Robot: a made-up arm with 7 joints. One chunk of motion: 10 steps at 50 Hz.
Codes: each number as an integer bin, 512 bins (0 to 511) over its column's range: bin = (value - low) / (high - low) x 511, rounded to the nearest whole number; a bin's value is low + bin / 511 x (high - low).
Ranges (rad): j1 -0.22..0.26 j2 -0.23..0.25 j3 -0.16..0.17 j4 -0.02..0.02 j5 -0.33..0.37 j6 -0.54..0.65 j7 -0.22..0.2
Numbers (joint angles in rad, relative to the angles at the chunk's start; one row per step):
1: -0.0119 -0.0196 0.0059 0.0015 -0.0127 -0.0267 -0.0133
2: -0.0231 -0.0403 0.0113 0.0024 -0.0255 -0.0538 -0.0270
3: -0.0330 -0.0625 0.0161 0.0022 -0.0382 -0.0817 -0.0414
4: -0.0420 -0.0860 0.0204 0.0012 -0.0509 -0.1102 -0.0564
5: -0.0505 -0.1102 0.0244 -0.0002 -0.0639 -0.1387 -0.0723
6: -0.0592 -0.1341 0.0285 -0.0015 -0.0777 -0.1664 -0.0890
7: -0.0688 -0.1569 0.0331 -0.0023 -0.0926 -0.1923 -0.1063
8: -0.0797 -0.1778 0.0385 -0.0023 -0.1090 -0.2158 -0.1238
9: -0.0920 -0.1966 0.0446 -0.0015 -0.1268 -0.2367 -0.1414
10: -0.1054 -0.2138 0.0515 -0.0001 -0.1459 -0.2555 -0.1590
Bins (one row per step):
1: 222 224 257 275 232 220 251
2: 210 202 265 286 222 209 235
3: 199 178 273 284 213 197 217
4: 189 153 279 271 204 185 199
5: 180 128 286 253 194 172 180
6: 171 102 292 236 184 160 159
7: 161 78 299 226 173 149 138
8: 149 56 307 226 161 139 117
9: 136 36 317 236 148 130 96
10: 122 17 328 254 134 122 74

